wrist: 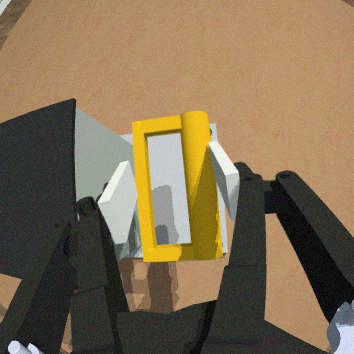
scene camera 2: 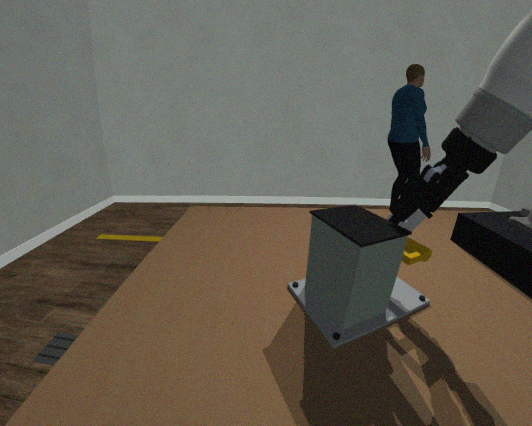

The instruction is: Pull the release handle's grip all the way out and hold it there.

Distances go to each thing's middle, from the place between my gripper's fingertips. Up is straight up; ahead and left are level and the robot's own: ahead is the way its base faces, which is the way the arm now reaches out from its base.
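Scene:
The base plate [scene camera 2: 404, 299] is 11 cm below my hand, and it's also 5 cm to the left of my hand and 5 cm ahead of it.

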